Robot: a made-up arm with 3 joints. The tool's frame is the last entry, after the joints. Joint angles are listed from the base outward.
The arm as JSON. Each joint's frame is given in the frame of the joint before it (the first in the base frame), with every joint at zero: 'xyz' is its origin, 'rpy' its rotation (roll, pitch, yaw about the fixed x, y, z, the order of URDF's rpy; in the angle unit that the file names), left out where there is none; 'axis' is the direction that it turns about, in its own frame. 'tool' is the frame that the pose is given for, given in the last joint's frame.
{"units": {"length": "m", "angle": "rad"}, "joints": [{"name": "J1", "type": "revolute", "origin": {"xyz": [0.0, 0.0, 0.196], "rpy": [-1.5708, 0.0, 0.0]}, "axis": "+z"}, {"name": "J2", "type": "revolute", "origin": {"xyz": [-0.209, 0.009, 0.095], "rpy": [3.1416, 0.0, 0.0]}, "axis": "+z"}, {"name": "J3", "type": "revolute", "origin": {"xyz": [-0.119, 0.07, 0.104], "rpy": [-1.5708, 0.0, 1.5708]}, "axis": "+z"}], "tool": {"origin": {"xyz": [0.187, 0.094, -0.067], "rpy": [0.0, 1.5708, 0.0]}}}
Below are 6 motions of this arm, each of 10 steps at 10 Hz.
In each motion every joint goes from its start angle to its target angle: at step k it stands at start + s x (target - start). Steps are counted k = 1, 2, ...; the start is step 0. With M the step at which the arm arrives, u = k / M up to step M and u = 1 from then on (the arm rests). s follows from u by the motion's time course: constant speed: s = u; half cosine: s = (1 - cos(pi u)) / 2; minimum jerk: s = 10 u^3 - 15 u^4 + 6 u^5.
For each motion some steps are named. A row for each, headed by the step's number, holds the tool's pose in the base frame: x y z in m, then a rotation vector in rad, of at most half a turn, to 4 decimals.
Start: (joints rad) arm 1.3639 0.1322 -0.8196
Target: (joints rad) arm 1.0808 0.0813 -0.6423
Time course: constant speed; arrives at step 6
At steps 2, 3, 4, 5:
2: 0.1555 -0.0698 0.5498 0.6726 1.0956 -0.4379
3: 0.1416 -0.0639 0.5556 0.6522 1.0634 -0.4069
4: 0.1273 -0.0579 0.5608 0.6312 1.0306 -0.3770
5: 0.1127 -0.0518 0.5654 0.6095 0.9974 -0.3483

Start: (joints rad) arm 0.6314 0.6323 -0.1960
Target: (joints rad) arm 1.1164 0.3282 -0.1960
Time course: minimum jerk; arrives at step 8
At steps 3, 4, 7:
3: -0.1495 0.0468 0.6108 0.1952 0.2156 -0.0212
4: -0.0848 0.0468 0.6214 0.1935 0.3924 -0.0386
7: 0.0519 0.0468 0.6095 0.1861 0.7730 -0.0760

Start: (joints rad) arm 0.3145 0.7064 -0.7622
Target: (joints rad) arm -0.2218 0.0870 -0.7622
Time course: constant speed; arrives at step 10
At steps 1, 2, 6, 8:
1: -0.3536 -0.0701 0.4723 0.7527 -0.3648 0.1461
2: -0.3538 -0.0701 0.4625 0.7531 -0.3569 0.1430
6: -0.3485 -0.0701 0.4226 0.7546 -0.3253 0.1303
8: -0.3422 -0.0701 0.4025 0.7553 -0.3095 0.1240

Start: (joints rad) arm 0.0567 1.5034 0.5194
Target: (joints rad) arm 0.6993 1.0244 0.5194
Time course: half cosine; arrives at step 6
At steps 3, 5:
3: -0.3743 0.1654 0.3420 -0.4847 -0.8654 -0.2299
5: -0.2913 0.1654 0.4671 -0.5124 -0.3911 -0.1039

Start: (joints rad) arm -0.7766 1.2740 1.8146
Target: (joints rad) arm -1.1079 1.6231 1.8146
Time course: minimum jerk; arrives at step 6
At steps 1, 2, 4, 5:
1: -0.0577 0.1498 0.0279 -1.0565 -1.3985 -1.7891
2: -0.0476 0.1498 0.0300 -0.9638 -1.4683 -1.8783
4: -0.0192 0.1498 0.0405 -0.6121 -1.6849 -2.1554
5: -0.0124 0.1498 0.0443 -0.4929 -1.7445 -2.2316

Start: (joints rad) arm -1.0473 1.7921 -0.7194
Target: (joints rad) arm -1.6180 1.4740 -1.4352
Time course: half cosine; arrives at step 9
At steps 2, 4, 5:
2: -0.1060 -0.0783 -0.2672 0.1548 -2.6570 1.1283
4: -0.0485 -0.1183 -0.2608 0.1430 -2.5915 1.4413
5: -0.0148 -0.1396 -0.2498 0.1252 -2.5341 1.6233

